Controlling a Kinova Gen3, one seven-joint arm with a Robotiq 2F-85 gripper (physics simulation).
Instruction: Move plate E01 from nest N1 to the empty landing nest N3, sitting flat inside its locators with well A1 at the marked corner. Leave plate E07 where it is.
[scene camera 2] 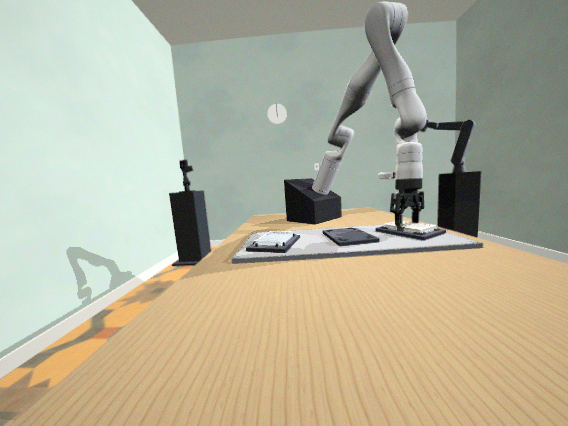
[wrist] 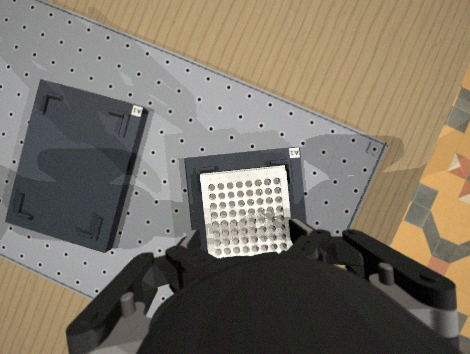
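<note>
A white well plate (scene camera 2: 427, 228) (wrist: 249, 210) lies in a dark nest (scene camera 2: 423, 236) (wrist: 196, 205) at the right in the scene view. That nest's A1 mark is at its upper right corner in the wrist view. My gripper (scene camera 2: 408, 224) (wrist: 245, 234) is open and low over this plate, one finger at each side of it; the palm hides the plate's near part. An empty dark nest (scene camera 2: 350, 236) (wrist: 75, 170) with corner locators stands beside it, its A1 mark at the upper right in the wrist view. Another plate (scene camera 2: 274, 238) lies in the left nest (scene camera 2: 265, 249). No plate or nest names are readable.
The nests stand on a grey perforated board (scene camera 2: 310, 254) (wrist: 230, 110) on the wooden table (scene camera 2: 320, 340) (wrist: 310, 50). The arm's black base block (scene camera 2: 314, 207) is behind the board. Black pedestals (scene camera 2: 192, 225) (scene camera 2: 457, 202) carrying dark devices stand left and right of the table.
</note>
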